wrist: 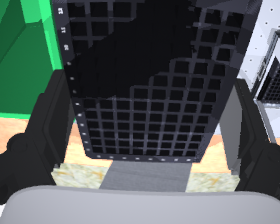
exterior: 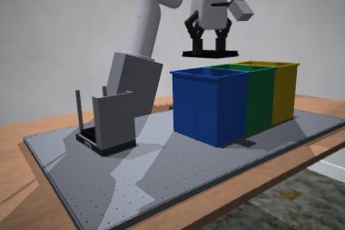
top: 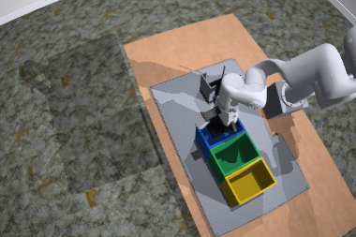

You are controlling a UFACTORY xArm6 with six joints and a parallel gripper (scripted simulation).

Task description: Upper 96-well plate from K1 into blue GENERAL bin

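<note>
The blue bin is 15 cm below my hand. From my hand the other things lie so: yellow bin 6 cm behind, 26 cm to the left, 15 cm below; then green bin 3 cm behind, 13 cm to the left, 15 cm below.
</note>
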